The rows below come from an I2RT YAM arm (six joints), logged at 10 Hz.
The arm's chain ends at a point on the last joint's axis. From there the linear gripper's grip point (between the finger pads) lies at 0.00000 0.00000 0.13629 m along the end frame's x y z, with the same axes.
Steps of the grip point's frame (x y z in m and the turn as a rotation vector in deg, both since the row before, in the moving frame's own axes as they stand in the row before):
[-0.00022, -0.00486, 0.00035, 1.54, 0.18, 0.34]
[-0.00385, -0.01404, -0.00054, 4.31, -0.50, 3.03]
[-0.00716, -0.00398, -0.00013, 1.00, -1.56, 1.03]
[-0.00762, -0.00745, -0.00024, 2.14, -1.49, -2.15]
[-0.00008, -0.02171, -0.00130, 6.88, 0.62, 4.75]
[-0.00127, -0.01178, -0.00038, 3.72, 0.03, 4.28]
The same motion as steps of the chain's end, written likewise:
[-0.00066, -0.00120, 0.00040, 1.54, 0.18, 0.34]
[-0.00293, -0.00377, -0.00015, 4.31, -0.50, 3.03]
[-0.00347, -0.00157, -0.00006, 1.00, -1.56, 1.03]
[-0.00398, -0.00243, -0.00010, 2.14, -1.49, -2.15]
[-0.00223, -0.00546, -0.00031, 6.88, 0.62, 4.75]
[-0.00167, -0.00295, -0.00009, 3.72, 0.03, 4.28]

